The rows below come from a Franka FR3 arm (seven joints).
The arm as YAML. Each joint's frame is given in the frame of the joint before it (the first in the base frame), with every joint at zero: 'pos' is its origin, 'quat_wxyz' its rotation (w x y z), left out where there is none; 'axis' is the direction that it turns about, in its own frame. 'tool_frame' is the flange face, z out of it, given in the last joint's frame.
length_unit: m
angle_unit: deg
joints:
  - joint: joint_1
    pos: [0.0, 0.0, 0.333]
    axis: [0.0, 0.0, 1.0]
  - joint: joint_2
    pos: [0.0, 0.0, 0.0]
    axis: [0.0, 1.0, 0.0]
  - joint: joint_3
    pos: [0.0, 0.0, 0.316]
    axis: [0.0, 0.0, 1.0]
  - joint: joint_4
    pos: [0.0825, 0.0, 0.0]
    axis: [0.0, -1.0, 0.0]
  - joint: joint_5
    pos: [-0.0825, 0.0, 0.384]
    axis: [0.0, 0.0, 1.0]
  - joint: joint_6
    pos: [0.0, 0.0, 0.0]
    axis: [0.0, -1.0, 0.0]
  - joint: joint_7
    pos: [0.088, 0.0, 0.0]
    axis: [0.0, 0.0, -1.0]
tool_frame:
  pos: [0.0, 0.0, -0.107]
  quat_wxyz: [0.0, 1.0, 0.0, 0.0]
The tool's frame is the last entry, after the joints.
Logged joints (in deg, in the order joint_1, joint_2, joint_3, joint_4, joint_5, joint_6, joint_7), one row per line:
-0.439 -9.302 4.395 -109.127 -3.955 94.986 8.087
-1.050 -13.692 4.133 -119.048 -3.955 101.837 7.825
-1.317 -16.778 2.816 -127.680 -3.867 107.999 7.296
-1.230 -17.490 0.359 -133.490 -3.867 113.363 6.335
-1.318 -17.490 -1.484 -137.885 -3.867 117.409 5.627
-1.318 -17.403 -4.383 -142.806 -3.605 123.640 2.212
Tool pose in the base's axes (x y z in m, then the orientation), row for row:
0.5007 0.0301 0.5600 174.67 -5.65 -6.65
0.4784 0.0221 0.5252 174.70 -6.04 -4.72
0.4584 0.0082 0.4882 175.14 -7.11 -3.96
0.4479 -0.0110 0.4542 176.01 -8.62 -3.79
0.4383 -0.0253 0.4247 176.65 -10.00 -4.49
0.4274 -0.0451 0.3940 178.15 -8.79 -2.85
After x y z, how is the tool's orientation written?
As a rotation vector, in degrees.
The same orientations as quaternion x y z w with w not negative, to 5 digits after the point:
0.99776 -0.03227 -0.03799 0.04460
0.99804 -0.03451 -0.02696 0.04477
0.99809 -0.04052 -0.02257 0.04075
0.99804 -0.04888 -0.02149 0.03262
0.99774 -0.05648 -0.02536 0.02627
0.99856 -0.04927 -0.01597 0.01405

